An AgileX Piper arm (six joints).
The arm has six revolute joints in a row. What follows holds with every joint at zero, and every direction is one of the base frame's. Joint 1 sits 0.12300 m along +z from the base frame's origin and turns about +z. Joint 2 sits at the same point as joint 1 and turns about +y. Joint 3 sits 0.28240 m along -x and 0.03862 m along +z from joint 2 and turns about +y. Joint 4 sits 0.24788 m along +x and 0.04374 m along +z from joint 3 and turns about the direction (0.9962, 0, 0.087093). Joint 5 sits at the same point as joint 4 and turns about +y. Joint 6 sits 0.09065 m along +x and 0.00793 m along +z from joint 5 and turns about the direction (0.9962, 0, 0.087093). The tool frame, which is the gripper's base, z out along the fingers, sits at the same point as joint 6; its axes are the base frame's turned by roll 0.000, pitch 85.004 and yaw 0.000 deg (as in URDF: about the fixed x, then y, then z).
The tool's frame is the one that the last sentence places.
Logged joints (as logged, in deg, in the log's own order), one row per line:
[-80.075, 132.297, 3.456, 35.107, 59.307, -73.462]
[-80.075, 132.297, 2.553, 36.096, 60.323, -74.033]
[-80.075, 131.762, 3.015, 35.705, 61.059, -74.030]
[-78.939, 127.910, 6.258, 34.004, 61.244, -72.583]
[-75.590, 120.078, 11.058, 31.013, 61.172, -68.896]
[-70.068, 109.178, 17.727, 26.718, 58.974, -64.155]
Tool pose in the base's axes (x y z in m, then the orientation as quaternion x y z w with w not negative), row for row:
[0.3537, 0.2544, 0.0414, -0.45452, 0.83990, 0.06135, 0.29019]
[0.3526, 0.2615, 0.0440, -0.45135, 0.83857, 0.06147, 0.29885]
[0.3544, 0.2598, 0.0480, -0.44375, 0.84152, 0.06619, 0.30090]
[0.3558, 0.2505, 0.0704, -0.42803, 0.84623, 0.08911, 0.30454]
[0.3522, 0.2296, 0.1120, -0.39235, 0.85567, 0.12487, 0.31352]
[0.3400, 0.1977, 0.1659, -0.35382, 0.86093, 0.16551, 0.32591]
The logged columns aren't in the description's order. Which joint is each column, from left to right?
Columns, left to right: joint 6, joint 2, joint 5, joint 1, joint 4, joint 3.
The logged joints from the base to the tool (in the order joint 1, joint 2, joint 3, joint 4, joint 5, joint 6), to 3 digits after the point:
[35.107, 132.297, -73.462, 59.307, 3.456, -80.075]
[36.096, 132.297, -74.033, 60.323, 2.553, -80.075]
[35.705, 131.762, -74.030, 61.059, 3.015, -80.075]
[34.004, 127.910, -72.583, 61.244, 6.258, -78.939]
[31.013, 120.078, -68.896, 61.172, 11.058, -75.590]
[26.718, 109.178, -64.155, 58.974, 17.727, -70.068]

